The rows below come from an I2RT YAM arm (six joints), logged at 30 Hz.
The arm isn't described. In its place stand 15 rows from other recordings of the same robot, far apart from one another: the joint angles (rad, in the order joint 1, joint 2, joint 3, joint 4, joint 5, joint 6), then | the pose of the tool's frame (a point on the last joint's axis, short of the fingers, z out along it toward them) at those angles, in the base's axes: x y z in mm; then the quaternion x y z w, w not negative.
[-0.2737, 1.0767, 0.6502, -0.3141, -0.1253, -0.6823] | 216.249 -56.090 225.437 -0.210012 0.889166 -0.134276 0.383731
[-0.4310, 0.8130, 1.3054, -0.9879, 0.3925, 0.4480] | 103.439 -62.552 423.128 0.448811 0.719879 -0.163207 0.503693
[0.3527, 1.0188, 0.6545, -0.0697, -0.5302, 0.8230] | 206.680 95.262 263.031 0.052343 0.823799 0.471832 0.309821
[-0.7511, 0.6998, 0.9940, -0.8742, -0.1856, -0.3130] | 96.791 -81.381 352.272 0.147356 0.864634 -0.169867 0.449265
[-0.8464, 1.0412, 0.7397, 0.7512, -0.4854, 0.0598] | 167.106 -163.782 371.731 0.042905 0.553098 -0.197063 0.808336
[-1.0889, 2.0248, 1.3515, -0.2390, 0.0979, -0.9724] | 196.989 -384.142 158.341 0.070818 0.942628 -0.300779 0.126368
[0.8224, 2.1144, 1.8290, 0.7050, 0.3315, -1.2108] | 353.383 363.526 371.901 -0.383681 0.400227 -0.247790 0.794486
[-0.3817, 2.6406, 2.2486, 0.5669, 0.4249, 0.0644] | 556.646 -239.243 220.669 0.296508 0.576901 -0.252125 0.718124
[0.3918, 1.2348, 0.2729, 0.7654, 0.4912, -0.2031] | 214.977 70.652 175.513 -0.072313 0.762134 -0.129157 0.630271
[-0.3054, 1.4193, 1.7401, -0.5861, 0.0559, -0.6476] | 284.995 -91.934 479.949 -0.118484 0.785402 -0.298204 0.529320
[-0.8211, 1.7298, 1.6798, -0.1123, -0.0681, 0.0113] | 286.312 -303.967 404.154 0.287768 0.705547 -0.231058 0.604984
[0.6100, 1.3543, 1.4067, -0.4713, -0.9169, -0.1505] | 223.309 190.549 405.180 -0.502949 0.608896 0.472634 0.391032
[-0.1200, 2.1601, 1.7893, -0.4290, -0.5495, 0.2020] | 488.245 -40.145 225.268 0.042272 0.896677 0.266019 0.351309
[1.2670, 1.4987, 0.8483, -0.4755, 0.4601, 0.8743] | 98.206 260.416 180.629 -0.135931 0.941231 0.081838 0.298177
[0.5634, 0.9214, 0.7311, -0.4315, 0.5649, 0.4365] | 176.623 89.031 275.719 0.072916 0.860631 -0.007228 0.503931
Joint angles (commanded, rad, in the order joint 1, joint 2, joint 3, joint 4, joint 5, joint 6), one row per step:
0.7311, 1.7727, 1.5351, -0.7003, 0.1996, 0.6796
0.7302, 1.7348, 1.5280, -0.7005, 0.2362, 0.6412
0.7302, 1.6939, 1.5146, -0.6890, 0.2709, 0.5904
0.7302, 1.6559, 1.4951, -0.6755, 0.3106, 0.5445
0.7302, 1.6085, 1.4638, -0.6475, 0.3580, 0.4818
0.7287, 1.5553, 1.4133, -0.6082, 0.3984, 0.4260
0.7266, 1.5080, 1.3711, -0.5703, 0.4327, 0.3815
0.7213, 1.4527, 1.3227, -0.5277, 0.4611, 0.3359
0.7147, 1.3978, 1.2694, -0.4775, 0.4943, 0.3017
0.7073, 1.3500, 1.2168, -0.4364, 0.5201, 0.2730
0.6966, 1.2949, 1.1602, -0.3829, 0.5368, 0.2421
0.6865, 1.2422, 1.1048, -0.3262, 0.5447, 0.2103
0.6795, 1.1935, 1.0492, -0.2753, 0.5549, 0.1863
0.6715, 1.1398, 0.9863, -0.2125, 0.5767, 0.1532
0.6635, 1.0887, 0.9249, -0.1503, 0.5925, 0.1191
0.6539, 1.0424, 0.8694, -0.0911, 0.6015, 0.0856
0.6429, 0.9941, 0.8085, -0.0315, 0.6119, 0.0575
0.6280, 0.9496, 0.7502, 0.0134, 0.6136, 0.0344
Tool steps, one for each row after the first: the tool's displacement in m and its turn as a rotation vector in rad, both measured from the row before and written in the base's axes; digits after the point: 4 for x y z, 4 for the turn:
-0.0045, -0.0062, 0.0118, -0.0237, -0.0512, 0.0069
-0.0051, -0.0062, 0.0114, -0.0257, -0.0582, 0.0163
-0.0050, -0.0063, 0.0083, -0.0313, -0.0533, 0.0070
-0.0062, -0.0077, 0.0085, -0.0403, -0.0676, 0.0106
-0.0072, -0.0090, 0.0044, -0.0345, -0.0595, 0.0057
-0.0062, -0.0080, 0.0045, -0.0231, -0.0541, -0.0006
-0.0071, -0.0098, 0.0048, -0.0176, -0.0553, -0.0014
-0.0067, -0.0101, 0.0030, -0.0095, -0.0562, -0.0154
-0.0060, -0.0093, -0.0002, -0.0121, -0.0399, -0.0150
-0.0066, -0.0104, 0.0009, -0.0005, -0.0481, -0.0112
-0.0064, -0.0093, 0.0002, 0.0026, -0.0467, -0.0042
-0.0065, -0.0082, -0.0019, 0.0021, -0.0388, -0.0075
-0.0070, -0.0092, -0.0026, -0.0042, -0.0493, -0.0174
-0.0067, -0.0085, -0.0034, -0.0047, -0.0458, -0.0134
-0.0059, -0.0078, -0.0032, -0.0040, -0.0425, -0.0103
-0.0062, -0.0083, -0.0051, -0.0011, -0.0397, -0.0156
-0.0054, -0.0082, -0.0070, -0.0046, -0.0255, -0.0128

